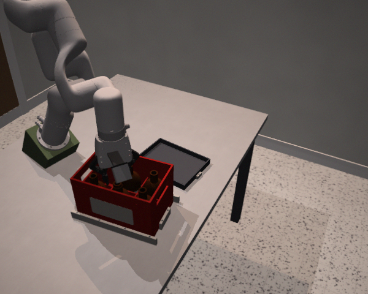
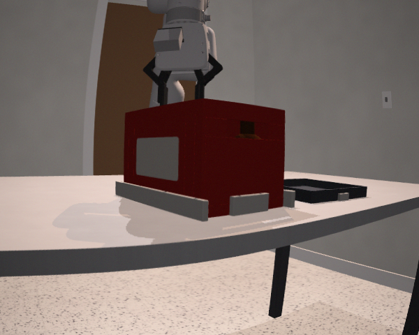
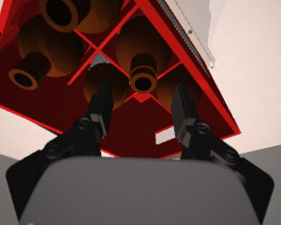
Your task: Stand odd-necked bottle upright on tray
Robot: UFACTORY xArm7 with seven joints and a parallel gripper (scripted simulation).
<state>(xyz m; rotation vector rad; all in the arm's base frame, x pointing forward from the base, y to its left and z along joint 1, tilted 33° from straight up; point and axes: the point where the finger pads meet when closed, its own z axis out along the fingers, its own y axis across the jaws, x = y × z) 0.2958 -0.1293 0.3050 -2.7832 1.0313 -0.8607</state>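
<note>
The red crate is 4 cm to the left of my hand and 11 cm below it. The rest, counted from my hand: black tray 4 cm ahead, 33 cm to the left, 18 cm below.
</note>
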